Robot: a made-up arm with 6 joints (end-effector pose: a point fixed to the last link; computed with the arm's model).
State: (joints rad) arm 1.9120 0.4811 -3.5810 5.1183 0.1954 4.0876
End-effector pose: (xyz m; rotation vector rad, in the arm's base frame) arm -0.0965 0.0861 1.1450 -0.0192 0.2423 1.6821
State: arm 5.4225 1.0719 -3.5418 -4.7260 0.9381 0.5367
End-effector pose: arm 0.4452 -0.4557 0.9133 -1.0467 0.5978 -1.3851
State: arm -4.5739 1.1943 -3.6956 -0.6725 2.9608 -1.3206
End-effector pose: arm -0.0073 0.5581 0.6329 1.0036 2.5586 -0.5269
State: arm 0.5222 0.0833 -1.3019 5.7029 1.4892 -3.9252
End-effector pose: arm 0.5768 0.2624 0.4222 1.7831 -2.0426 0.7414
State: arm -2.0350 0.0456 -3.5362 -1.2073 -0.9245 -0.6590
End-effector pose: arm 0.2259 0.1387 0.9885 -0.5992 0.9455 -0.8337
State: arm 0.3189 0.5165 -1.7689 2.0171 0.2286 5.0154
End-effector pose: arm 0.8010 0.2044 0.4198 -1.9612 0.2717 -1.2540
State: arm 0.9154 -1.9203 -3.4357 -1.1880 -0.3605 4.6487
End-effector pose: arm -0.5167 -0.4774 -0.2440 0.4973 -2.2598 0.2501
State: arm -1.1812 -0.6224 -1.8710 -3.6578 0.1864 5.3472
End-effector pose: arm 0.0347 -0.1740 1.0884 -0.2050 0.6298 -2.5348
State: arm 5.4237 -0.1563 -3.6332 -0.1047 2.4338 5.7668
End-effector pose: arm -0.1550 0.1563 0.9894 1.9173 -0.4665 1.2221
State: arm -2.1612 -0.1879 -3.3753 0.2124 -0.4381 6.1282
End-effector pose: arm 0.2181 0.3760 1.0072 -0.4821 0.7525 0.9912
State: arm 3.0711 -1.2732 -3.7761 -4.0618 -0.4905 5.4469
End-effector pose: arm 0.8093 0.0521 0.2328 0.9582 1.4922 1.3418
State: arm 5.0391 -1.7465 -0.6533 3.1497 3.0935 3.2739
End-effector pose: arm -0.0869 0.2539 0.6617 -1.9951 1.6269 0.9095
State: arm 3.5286 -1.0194 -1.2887 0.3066 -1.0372 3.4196
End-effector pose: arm 0.0756 0.0792 0.9832 -0.2362 -0.3233 -2.2691
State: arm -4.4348 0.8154 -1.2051 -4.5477 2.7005 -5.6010
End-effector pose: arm -0.2827 0.5106 0.1346 0.5965 0.3322 -2.3621
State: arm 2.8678 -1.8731 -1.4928 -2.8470 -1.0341 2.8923
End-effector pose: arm 0.3896 -0.1542 0.6632 0.1683 -0.8060 -0.2485
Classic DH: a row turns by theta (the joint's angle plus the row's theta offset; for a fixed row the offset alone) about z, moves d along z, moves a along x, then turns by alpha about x. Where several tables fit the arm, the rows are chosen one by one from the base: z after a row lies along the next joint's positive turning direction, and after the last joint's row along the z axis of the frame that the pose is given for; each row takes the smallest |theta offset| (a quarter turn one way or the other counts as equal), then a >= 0, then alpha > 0; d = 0 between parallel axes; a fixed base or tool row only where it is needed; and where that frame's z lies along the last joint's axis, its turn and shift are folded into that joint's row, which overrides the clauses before.
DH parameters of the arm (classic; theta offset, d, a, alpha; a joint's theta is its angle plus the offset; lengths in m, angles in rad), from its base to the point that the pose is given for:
joint 1: 0 0.2619 0 -1.5708
joint 2: -1.385 0 0.3561 0
joint 3: 1.385 0 0.1052 -1.5708
joint 4: 0 0.4647 0 1.5708
joint 5: 0 0 0.0923 -1.5708
joint 6: 0 0.1179 0 0

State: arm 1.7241 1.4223 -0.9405 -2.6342 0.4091 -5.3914
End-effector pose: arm -0.0391 0.1329 -0.3250 -0.5451 2.8941 -0.1840
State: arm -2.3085 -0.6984 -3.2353 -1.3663 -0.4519 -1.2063
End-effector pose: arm 0.5315 0.3890 0.8505 -1.0646 0.3515 -1.7582
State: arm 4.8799 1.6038 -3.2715 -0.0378 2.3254 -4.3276
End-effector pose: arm 0.1280 -0.7906 0.1846 -0.3254 -2.7708 -0.9021
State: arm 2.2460 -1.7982 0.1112 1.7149 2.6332 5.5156
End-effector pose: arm -0.1276 -0.0591 0.4184 1.0332 -1.6443 1.7407
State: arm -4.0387 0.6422 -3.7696 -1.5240 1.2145 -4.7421
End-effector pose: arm -0.0444 0.1810 1.0965 -1.1530 0.4876 -0.7748
